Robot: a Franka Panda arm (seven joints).
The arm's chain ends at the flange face. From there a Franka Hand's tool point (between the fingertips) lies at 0.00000 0.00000 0.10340 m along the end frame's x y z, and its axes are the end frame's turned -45 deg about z.
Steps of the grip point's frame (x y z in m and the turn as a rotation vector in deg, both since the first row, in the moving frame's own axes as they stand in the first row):
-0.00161, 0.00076, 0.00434, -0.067, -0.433, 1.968
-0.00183, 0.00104, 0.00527, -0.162, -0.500, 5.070
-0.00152, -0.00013, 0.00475, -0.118, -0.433, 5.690
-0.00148, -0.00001, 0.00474, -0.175, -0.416, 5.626
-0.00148, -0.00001, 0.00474, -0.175, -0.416, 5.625
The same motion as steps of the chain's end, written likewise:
-0.00012, 0.00105, 0.00434, -0.354, -0.259, 1.968
-0.00009, 0.00120, 0.00527, -0.468, -0.239, 5.070
-0.00073, 0.00030, 0.00475, -0.390, -0.223, 5.690
-0.00071, 0.00030, 0.00474, -0.418, -0.170, 5.626
-0.00071, 0.00030, 0.00474, -0.418, -0.170, 5.625

